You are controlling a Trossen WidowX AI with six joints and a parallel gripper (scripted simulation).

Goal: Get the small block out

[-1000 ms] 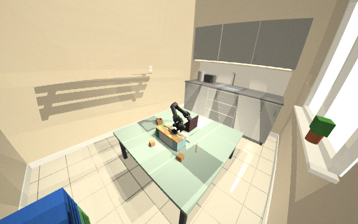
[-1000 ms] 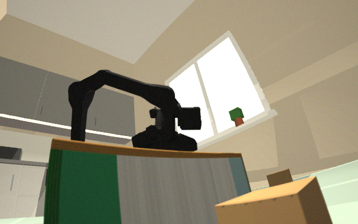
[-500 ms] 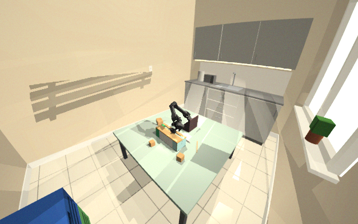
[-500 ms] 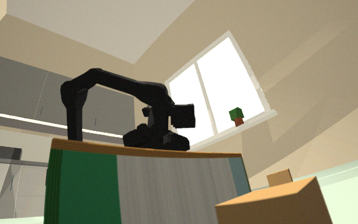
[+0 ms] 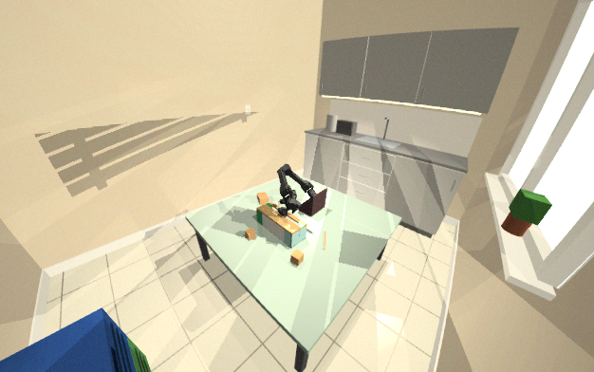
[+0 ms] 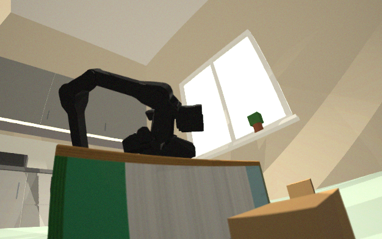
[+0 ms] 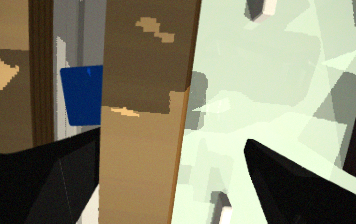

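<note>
The box lies 40 mm ahead of my gripper tip, 10 mm to the right of it and 30 mm below it. The rest, counted from my gripper tip: thin stick (40 mm behind, 300 mm to the left, 80 mm below); small blue block (50 mm ahead, 30 mm to the right).
</note>
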